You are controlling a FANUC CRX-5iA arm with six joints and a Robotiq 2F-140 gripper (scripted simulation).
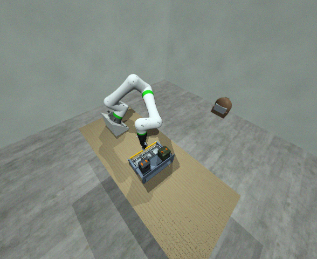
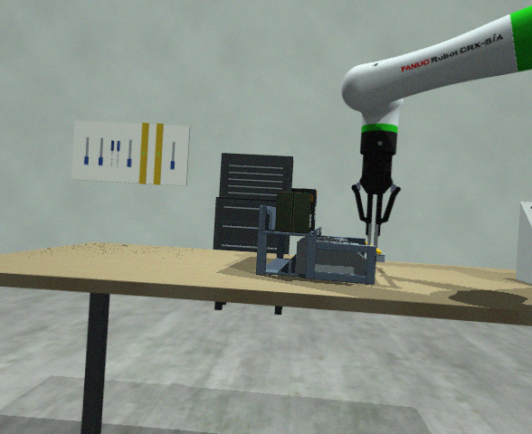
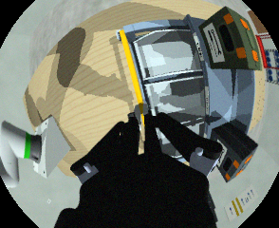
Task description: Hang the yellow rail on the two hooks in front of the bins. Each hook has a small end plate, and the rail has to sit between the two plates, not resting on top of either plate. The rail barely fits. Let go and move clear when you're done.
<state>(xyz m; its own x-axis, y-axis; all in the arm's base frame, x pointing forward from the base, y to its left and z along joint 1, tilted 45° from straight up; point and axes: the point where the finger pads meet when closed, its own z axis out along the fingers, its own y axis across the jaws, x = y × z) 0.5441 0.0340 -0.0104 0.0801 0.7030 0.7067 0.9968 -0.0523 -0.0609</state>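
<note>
The yellow rail is 3 cm below my hand.
</note>
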